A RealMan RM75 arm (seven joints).
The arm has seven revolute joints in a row. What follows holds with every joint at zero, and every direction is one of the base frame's. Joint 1 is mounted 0.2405 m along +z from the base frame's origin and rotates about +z. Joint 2 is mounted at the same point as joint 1 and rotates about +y. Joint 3 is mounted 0.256 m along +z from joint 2 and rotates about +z. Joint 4 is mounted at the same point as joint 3 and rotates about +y. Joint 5 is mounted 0.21 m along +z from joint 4 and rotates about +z. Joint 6 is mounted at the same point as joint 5 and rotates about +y. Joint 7 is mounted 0.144 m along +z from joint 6 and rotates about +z. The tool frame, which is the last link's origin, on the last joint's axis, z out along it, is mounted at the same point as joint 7; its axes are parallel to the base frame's.
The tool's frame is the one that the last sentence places.
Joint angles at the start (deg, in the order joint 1, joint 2, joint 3, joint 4, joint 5, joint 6, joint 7):
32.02, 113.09, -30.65, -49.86, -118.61, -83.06, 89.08
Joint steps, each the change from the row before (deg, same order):
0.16, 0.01, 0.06, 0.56, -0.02, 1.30, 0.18
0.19, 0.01, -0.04, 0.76, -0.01, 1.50, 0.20
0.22, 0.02, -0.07, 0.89, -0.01, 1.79, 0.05
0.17, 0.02, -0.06, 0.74, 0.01, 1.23, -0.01
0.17, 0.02, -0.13, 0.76, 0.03, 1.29, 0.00
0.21, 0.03, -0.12, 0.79, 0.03, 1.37, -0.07
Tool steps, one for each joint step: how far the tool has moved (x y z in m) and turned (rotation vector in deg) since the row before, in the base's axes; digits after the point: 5 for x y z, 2 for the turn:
0.00180, 0.00247, -0.00051, 0.70, 0.07, -0.90
0.00208, 0.00271, -0.00129, 0.65, 0.09, -1.04
0.00249, 0.00312, -0.00161, 0.80, -0.04, -1.10
0.00177, 0.00203, -0.00167, 0.46, 0.03, -0.76
0.00178, 0.00207, -0.00186, 0.44, -0.01, -0.77
0.00170, 0.00228, -0.00195, 0.49, -0.06, -0.75

